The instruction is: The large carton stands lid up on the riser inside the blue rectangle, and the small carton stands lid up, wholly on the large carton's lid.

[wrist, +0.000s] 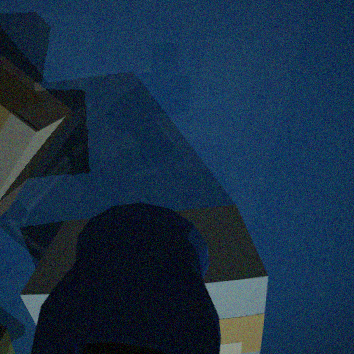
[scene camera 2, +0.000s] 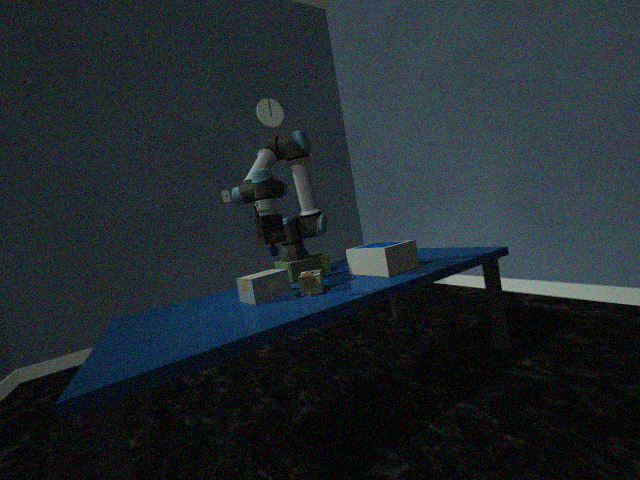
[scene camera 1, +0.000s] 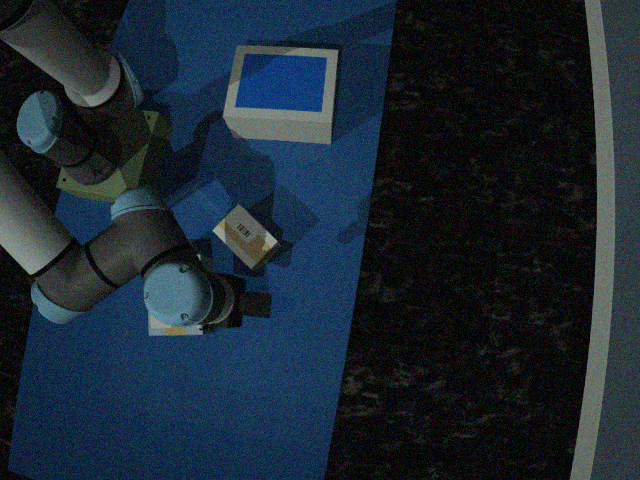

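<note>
The large carton [scene camera 1: 174, 329] [scene camera 2: 266, 287] [wrist: 241, 300] rests on the blue table, its upper face showing an orange band and a pale label; the arm hides most of it in scene camera 1. The small carton [scene camera 1: 245, 236] [scene camera 2: 311, 283] [wrist: 14, 142] lies turned at an angle beside it, a barcode on its upper face. The white riser [scene camera 1: 281, 128] [scene camera 2: 369, 261] stands apart, the blue rectangle [scene camera 1: 281, 82] [scene camera 2: 379, 244] on its top. My suction gripper [scene camera 2: 273, 251] [wrist: 142, 212] is open, with nothing on it, above the large carton; in scene camera 1 the cup is hidden.
The green base block [scene camera 1: 111, 187] [scene camera 2: 305, 266] under the arm stands behind the cartons, between them and the riser's side of the table. The table's long front edge [scene camera 2: 258, 338] runs past the small carton. Arm shadows fall across the table around both cartons.
</note>
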